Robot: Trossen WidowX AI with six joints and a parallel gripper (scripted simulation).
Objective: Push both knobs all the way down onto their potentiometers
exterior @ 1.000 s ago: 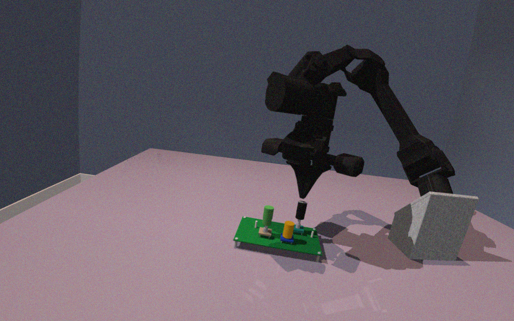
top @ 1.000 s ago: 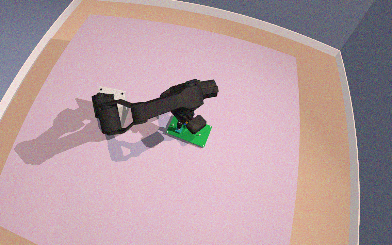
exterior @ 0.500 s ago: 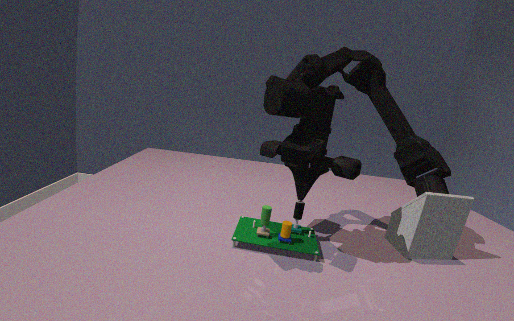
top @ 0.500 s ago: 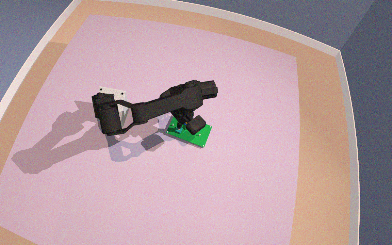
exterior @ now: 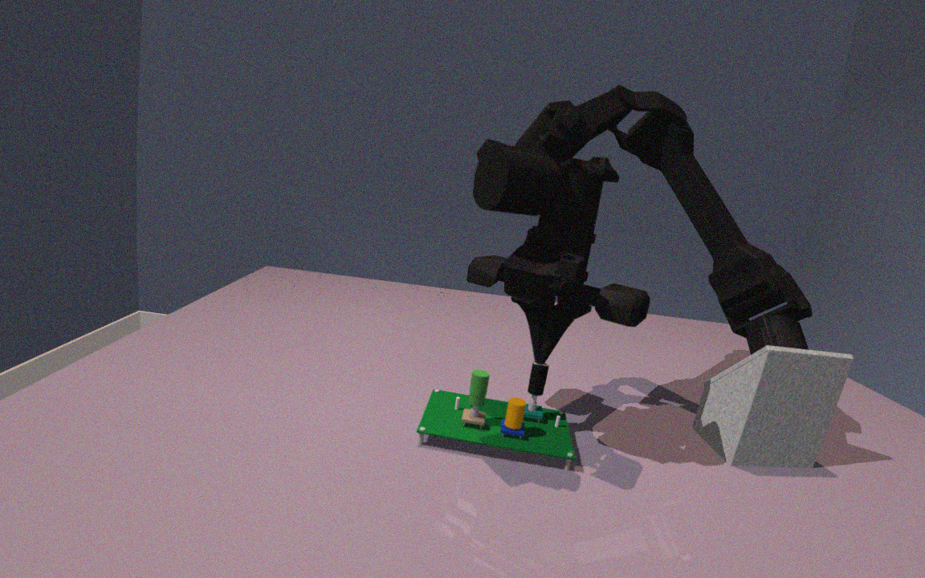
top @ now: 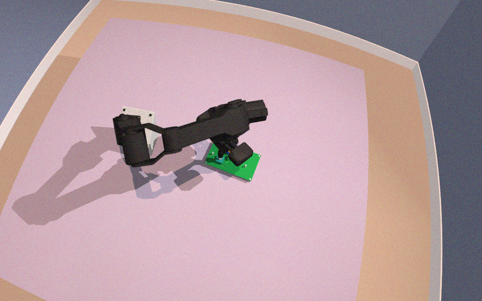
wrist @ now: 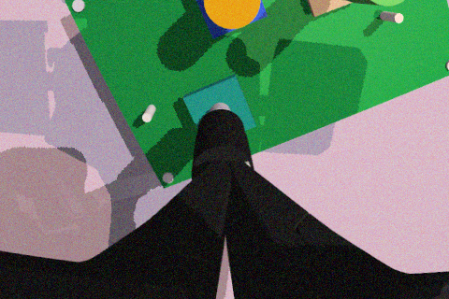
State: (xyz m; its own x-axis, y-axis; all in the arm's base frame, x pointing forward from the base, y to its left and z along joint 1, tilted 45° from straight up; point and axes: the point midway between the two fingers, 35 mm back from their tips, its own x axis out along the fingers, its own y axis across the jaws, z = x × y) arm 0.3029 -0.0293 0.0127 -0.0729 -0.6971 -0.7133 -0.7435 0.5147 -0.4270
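Right now my gripper tip is 2 cm above the black knob. The rest, counted from my gripper tip: green knob (7 cm ahead, 3 cm below, 2 cm to the left).
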